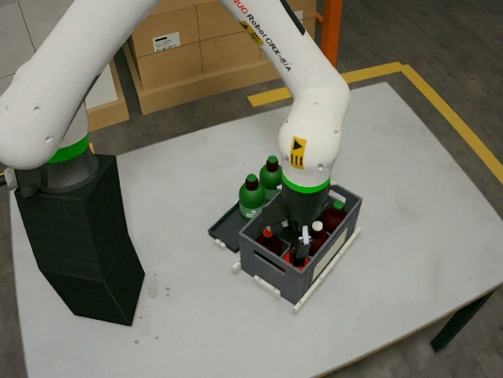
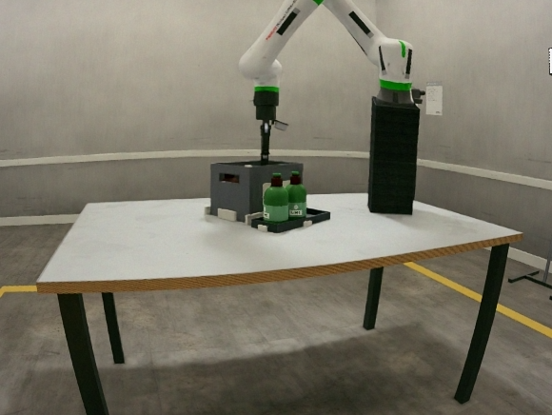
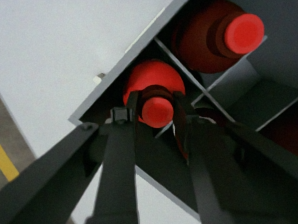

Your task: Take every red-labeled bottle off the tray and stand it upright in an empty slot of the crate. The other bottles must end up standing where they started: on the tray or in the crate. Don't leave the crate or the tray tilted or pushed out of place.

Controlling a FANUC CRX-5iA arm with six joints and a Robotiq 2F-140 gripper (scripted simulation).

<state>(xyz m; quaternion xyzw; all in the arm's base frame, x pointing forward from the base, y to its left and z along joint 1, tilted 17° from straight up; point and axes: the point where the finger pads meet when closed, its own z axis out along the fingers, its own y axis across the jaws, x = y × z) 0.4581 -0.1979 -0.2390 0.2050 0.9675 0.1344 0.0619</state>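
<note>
My hand is 8 cm above the red-labeled bottle. Round my hand: dark tray: 2 cm ahead, 25 cm to the left, 15 cm below; then grey crate: 6 cm ahead, 8 cm to the left, 8 cm below.
</note>
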